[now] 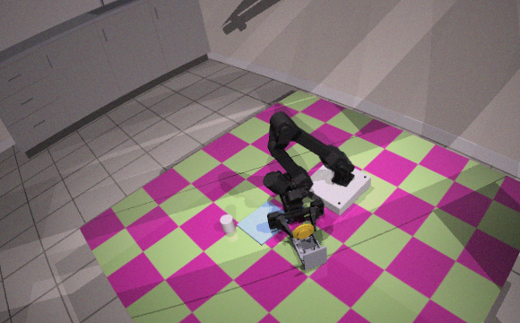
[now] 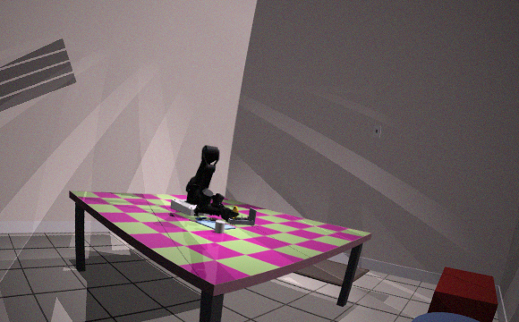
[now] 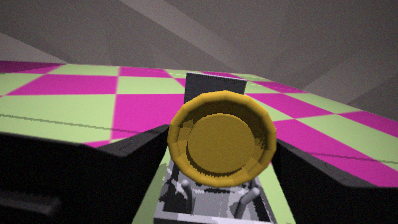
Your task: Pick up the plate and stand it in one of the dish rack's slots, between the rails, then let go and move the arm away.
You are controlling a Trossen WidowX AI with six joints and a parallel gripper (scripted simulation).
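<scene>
My gripper tip is now 1 cm to the left of the yellow plate. From my gripper tip the other things lie so: white cup 26 cm to the right, 9 cm ahead, 3 cm below; then blue spoon 14 cm to the right, 12 cm behind, 5 cm below; then grey dish rack 3 cm below, 2 cm to the left, 2 cm ahead.
</scene>
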